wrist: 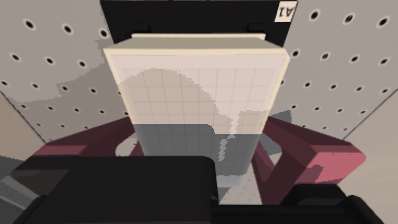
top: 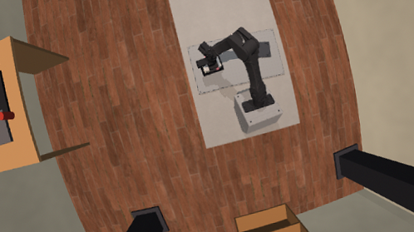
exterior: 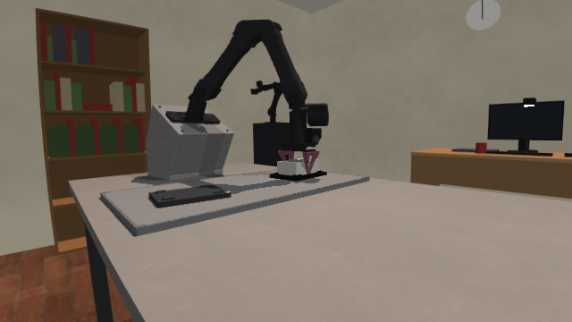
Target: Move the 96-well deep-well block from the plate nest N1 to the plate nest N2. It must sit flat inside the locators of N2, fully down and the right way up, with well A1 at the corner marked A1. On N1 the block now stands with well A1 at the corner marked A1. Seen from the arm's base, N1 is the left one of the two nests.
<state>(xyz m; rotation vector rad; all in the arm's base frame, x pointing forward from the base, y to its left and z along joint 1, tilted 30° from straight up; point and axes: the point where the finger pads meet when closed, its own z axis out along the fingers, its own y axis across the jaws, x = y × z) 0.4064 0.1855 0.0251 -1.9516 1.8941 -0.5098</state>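
The black nest N1 lies 20 mm below my hand. From my hand the other things lie so: black nest N2: 400 mm to the right, 20 mm below, 10 mm ahead; white 96-well deep-well block: 10 mm above.
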